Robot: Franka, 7 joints.
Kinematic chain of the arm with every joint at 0, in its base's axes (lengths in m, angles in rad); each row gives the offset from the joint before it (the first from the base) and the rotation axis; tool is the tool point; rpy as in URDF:
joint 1: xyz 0 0 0.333 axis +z
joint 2: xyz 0 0 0 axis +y
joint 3: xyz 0 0 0.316 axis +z
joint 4: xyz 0.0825 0 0 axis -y
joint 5: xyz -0.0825 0 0.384 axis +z
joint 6: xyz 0 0 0 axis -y
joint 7: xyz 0.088 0 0 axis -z
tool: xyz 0 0 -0.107 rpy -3.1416 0 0
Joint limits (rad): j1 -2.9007..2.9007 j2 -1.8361..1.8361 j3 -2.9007..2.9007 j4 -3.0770..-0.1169 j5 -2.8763..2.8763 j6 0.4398..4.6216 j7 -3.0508..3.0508
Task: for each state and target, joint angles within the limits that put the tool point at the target. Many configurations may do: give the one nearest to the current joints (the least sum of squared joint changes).
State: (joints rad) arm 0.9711 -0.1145 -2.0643 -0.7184 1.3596 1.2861 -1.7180
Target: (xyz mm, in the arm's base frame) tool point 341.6 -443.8 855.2
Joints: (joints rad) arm 1.3090 -0.3817 -2.0740 -1.0128 1.3390 1.5212 -1.7180
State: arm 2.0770 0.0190 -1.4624 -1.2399 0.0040 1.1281 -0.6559
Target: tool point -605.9 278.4 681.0
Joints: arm 2.9007 0.4797 -0.3736 -0.8182 0.3193 1.4677 -0.6559
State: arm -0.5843 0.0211 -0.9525 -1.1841 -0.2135 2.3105 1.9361
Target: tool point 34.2 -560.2 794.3
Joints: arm -0.5438 -0.1036 -0.8875 -1.4377 -0.2025 2.1482 1.9361
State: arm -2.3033 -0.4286 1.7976 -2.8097 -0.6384 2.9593 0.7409
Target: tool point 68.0 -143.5 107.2
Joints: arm -2.5408 -0.6018 2.2006 -3.0770 -0.5821 2.3783 0.7409
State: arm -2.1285 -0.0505 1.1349 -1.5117 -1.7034 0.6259 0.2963
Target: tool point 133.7 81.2 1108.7
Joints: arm -1.8937 -0.4858 0.8025 -0.6911 -2.0481 1.2625 0.2963
